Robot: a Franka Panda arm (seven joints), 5 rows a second.
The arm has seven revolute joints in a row. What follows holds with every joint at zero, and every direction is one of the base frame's. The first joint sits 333 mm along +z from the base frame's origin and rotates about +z. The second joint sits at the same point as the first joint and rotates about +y. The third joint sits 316 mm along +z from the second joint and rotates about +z. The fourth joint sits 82.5 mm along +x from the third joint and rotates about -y. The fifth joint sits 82.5 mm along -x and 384 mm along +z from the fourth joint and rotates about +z. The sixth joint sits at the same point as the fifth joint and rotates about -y. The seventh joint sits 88 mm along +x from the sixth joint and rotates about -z. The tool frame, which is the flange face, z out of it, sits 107 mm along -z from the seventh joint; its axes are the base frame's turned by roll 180, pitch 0 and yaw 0 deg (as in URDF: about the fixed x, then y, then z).
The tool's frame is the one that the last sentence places.
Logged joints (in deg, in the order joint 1, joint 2, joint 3, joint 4, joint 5, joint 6, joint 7), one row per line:
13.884 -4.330 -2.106 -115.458 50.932 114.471 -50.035
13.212 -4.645 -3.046 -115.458 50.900 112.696 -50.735
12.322 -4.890 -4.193 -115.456 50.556 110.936 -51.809
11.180 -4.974 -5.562 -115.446 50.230 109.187 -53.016
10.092 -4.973 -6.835 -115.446 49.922 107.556 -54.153
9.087 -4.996 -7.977 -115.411 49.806 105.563 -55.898
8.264 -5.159 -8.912 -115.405 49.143 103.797 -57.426
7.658 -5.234 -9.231 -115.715 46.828 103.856 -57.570
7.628 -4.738 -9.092 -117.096 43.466 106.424 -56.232
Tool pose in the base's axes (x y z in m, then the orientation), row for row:
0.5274 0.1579 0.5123 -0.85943 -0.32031 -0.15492 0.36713
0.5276 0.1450 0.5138 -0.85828 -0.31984 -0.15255 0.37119
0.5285 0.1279 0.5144 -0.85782 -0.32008 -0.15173 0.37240
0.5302 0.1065 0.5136 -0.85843 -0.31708 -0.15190 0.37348
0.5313 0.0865 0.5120 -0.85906 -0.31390 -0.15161 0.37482
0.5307 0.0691 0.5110 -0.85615 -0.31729 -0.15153 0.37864
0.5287 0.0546 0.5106 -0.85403 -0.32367 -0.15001 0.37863
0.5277 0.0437 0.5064 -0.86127 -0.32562 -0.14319 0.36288
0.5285 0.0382 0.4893 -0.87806 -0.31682 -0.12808 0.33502
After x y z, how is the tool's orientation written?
As a quaternion, x y z w.
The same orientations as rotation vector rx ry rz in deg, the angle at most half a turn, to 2 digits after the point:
-126.51 -47.15 -22.80
-126.10 -46.99 -22.41
-125.96 -47.00 -22.28
-125.98 -46.53 -22.29
-126.00 -46.04 -22.24
-125.34 -46.45 -22.18
-125.03 -47.39 -21.96
-127.04 -48.03 -21.12
-131.26 -47.36 -19.15

